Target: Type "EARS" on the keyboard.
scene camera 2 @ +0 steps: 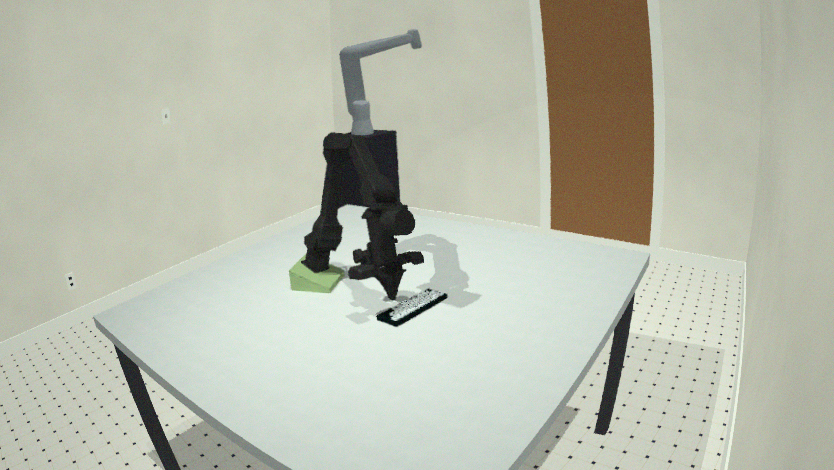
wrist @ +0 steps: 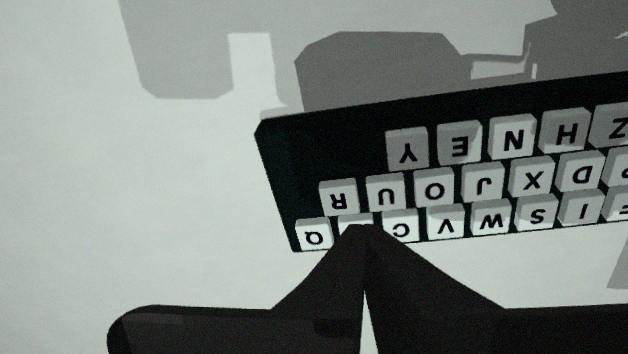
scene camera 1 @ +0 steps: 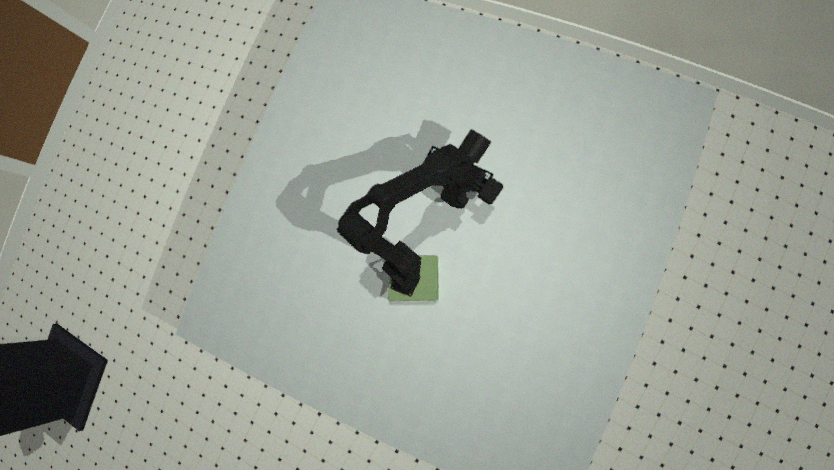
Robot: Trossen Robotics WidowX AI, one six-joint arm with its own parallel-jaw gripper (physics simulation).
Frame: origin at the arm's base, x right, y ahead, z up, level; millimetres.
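Seen in the pictures: gripper, fingertip midpoint: (scene camera 2: 392, 300) (wrist: 361, 237) (scene camera 1: 475, 177); arm's base, link origin: (scene camera 2: 315, 265) (scene camera 1: 405, 282).
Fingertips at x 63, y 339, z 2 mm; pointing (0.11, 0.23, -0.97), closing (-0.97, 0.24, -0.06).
Note:
Offsets run from my fingertips to a thing's top centre. "spot": to the spot under its first point. Level surfaces: height alone.
A black keyboard @(spot: dy +6, dx +33, dz -35 mm) (scene camera 2: 387, 318) (wrist: 325, 140) with white letter keys lies on the table; the arm covers it in scene camera 1. In the wrist view its letters appear upside down. The E key @(dy -8, dx -38, dz -30 mm) (wrist: 459, 142) is in the upper row, the R key @(dy +7, dx +10, dz -30 mm) (wrist: 339, 197) is at the left end of the middle row, and the S key @(dy +32, dx -68, dz -30 mm) (wrist: 536, 212) is in the lower row. The A key does not show there. My gripper (scene camera 2: 392, 296) (wrist: 361, 237) is shut and empty. Its tips overlap a key between Q and C, hiding its letter. Whether they touch it is unclear.
The arm's base stands on a green wedge block (scene camera 1: 428, 280) (scene camera 2: 315, 283) on the pale table @(dz -47 mm) (scene camera 1: 554, 291) (scene camera 2: 350, 379). Behind it in scene camera 2 are a grey arm (scene camera 2: 352, 78) and a dark pedestal (scene camera 2: 385, 157). The arm's shadows fall across the table.

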